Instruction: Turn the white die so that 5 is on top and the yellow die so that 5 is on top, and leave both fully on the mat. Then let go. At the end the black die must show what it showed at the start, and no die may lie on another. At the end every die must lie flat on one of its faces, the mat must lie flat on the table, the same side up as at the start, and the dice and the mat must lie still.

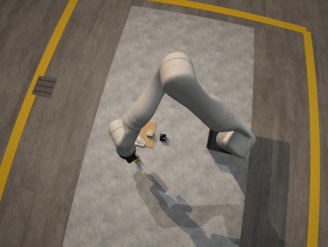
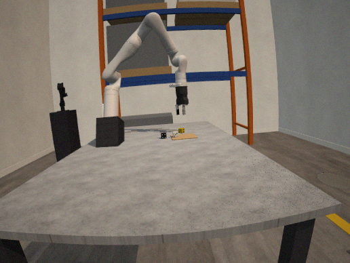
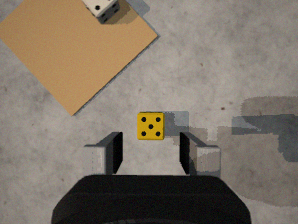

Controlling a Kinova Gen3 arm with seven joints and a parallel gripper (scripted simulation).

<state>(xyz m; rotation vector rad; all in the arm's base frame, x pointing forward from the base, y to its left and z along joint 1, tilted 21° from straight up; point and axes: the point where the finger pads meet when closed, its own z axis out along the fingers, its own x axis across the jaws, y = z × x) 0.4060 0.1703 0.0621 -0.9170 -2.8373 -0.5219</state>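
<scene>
Now: the yellow die 12 cm below my hand and 1 cm to the right of it. Round my hand: white die (15 cm to the right, 11 cm below, 4 cm behind); then tan mat (15 cm to the right, 13 cm below, 1 cm ahead); then black die (15 cm to the right, 12 cm below, 11 cm behind).
</scene>
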